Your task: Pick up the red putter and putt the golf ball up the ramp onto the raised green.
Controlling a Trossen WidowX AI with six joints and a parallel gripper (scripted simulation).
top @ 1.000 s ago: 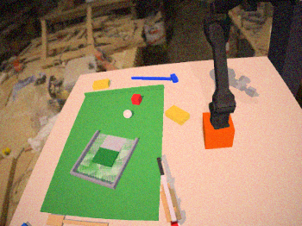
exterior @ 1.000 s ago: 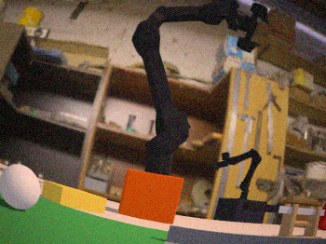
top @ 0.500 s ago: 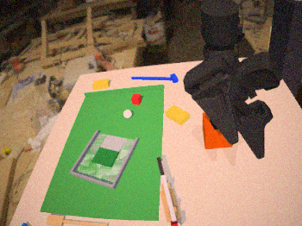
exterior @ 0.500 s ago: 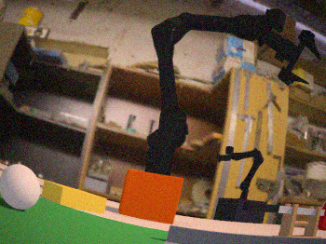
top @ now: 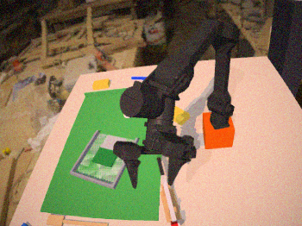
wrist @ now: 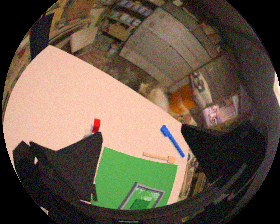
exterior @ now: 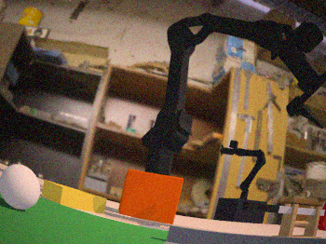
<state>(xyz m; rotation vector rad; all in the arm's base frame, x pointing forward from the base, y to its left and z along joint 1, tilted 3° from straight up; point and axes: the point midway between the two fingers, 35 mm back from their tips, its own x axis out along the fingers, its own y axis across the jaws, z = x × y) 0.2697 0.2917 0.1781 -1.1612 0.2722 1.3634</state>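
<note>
The red putter is 22 cm below my gripper tip, 8 cm to the right of it and 3 cm behind it. Round my gripper tip: blue bar (83 cm to the right, 27 cm below, 7 cm behind); small red block (65 cm to the right, 26 cm below, 5 cm ahead); white golf ball (55 cm to the right, 26 cm below, 10 cm ahead).
</note>
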